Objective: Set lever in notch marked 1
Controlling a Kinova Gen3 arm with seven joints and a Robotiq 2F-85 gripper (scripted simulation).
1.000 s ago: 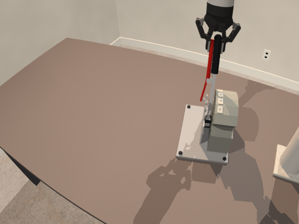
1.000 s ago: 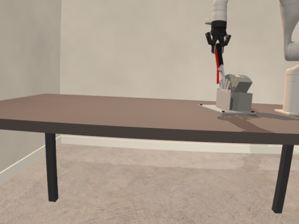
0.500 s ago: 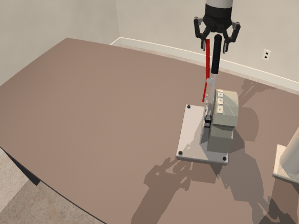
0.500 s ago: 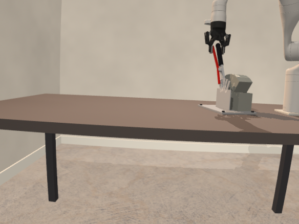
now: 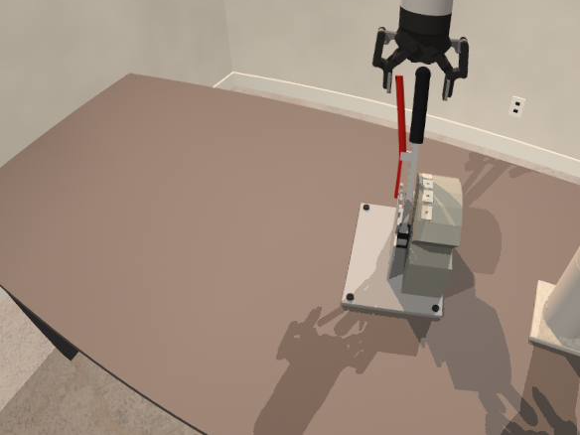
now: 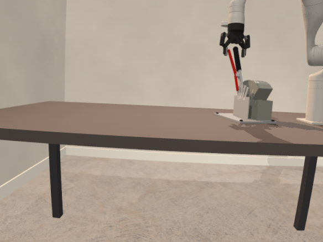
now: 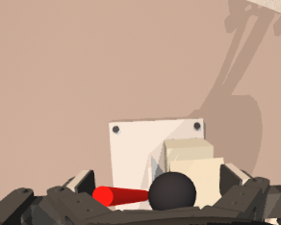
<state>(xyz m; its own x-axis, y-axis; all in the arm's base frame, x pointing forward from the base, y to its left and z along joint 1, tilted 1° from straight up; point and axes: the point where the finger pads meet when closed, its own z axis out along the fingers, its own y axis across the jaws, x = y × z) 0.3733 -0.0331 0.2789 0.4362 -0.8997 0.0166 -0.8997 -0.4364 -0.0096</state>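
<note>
Right now the red bar is 10 cm below my hand, 5 cm to the left of it and 1 cm behind it.
</note>
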